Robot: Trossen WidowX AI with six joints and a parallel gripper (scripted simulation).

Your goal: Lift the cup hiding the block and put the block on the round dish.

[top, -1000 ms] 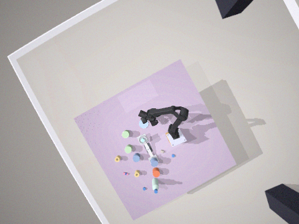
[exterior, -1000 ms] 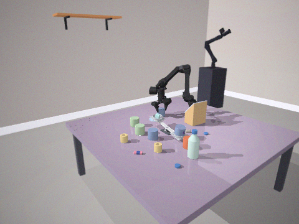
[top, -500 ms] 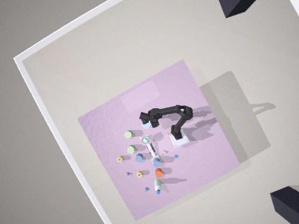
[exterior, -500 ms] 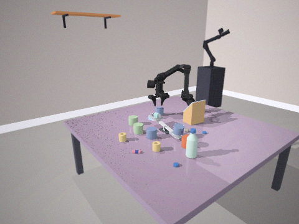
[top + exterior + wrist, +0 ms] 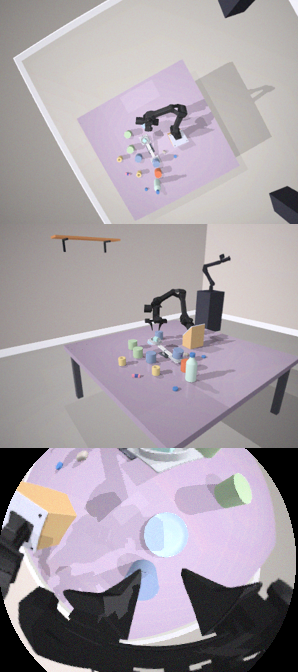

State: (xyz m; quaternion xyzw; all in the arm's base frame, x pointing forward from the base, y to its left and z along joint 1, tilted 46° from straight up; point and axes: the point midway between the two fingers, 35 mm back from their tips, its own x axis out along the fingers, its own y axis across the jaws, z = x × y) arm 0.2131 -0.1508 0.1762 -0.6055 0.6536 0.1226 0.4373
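Right now the teal block is 100 mm ahead of my gripper tip and 170 mm to the left of it. Round my gripper tip: pale round dish: 40 mm ahead, 30 mm to the left, 90 mm below; orange cylinder: 100 mm ahead, 530 mm to the left, 60 mm below.
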